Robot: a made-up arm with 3 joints. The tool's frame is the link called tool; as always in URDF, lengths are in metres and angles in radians. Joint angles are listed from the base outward. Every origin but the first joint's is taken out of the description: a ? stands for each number. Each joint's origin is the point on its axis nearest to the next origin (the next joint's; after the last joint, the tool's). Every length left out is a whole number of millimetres.
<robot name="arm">
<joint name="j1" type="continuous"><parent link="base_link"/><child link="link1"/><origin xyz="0.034 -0.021 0.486" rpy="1.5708 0 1.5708"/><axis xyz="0 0 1"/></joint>
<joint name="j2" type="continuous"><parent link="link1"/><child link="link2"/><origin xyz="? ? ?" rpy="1.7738 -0.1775 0.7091"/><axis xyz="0 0 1"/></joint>
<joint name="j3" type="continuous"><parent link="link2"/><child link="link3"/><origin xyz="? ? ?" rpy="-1.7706 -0.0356 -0.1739"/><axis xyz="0 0 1"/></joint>
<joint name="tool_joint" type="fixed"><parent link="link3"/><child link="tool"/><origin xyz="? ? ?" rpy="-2.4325 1.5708 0"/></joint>
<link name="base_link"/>
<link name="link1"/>
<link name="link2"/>
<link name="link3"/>
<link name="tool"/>
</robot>
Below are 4 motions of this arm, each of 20 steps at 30 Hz.
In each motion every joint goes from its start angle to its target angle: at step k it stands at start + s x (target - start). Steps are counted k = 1, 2, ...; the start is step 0. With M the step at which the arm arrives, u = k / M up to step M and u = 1 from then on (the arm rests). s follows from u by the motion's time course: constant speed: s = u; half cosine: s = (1 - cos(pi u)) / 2; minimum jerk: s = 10 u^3 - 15 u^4 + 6 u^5.
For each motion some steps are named. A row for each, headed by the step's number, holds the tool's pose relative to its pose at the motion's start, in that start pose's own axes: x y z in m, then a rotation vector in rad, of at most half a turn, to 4 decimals.
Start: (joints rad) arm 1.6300 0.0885 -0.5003
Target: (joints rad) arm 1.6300 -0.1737 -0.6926
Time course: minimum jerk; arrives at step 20
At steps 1, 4, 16, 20:
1: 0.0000 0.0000 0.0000 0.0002 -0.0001 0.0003
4: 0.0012 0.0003 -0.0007 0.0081 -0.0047 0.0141
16: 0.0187 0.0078 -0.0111 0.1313 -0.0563 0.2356
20: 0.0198 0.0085 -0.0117 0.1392 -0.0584 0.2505

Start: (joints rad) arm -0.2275 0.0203 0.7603
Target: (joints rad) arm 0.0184 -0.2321 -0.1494
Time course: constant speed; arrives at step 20
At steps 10, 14, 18, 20:
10: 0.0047 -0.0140 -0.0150 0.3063 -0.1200 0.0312
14: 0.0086 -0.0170 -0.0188 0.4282 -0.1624 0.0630
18: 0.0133 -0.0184 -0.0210 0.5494 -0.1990 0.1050
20: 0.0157 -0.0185 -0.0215 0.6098 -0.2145 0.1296

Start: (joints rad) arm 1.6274 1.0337 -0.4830
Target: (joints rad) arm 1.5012 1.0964 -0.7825
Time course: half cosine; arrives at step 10
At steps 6, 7, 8, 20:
6: 0.0017 0.0075 -0.0394 0.2465 0.0802 -0.0299
7: 0.0016 0.0098 -0.0475 0.2985 0.0968 -0.0384
8: 0.0013 0.0119 -0.0538 0.3397 0.1099 -0.0456
20: 0.0010 0.0138 -0.0592 0.3752 0.1211 -0.0522

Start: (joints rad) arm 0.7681 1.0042 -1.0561
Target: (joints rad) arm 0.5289 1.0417 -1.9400
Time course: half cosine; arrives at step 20
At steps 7, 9, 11, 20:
7: 0.0006 0.0012 -0.0361 0.2792 0.0455 -0.0338
9: 0.0001 0.0048 -0.0545 0.4311 0.0672 -0.0570
11: -0.0009 0.0106 -0.0726 0.5903 0.0872 -0.0850
20: -0.0045 0.0343 -0.1123 1.0171 0.1251 -0.1783

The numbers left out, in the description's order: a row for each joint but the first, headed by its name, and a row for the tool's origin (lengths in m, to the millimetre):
j2: 0.113 0.2 0
j3: -0.015 -0.006 0
tool: 0.074 0.056 0

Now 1 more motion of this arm.
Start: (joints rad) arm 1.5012 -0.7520 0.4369
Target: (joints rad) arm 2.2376 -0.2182 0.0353
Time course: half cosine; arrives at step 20
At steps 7, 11, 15, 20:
7: 0.0149 -0.0378 0.0204 -0.0201 0.1689 0.0682
11: 0.0342 -0.0744 0.0508 -0.0656 0.3543 0.0971
15: 0.0540 -0.1010 0.0847 -0.1268 0.5078 0.0816
20: 0.0654 -0.1120 0.1050 -0.1666 0.5806 0.0584

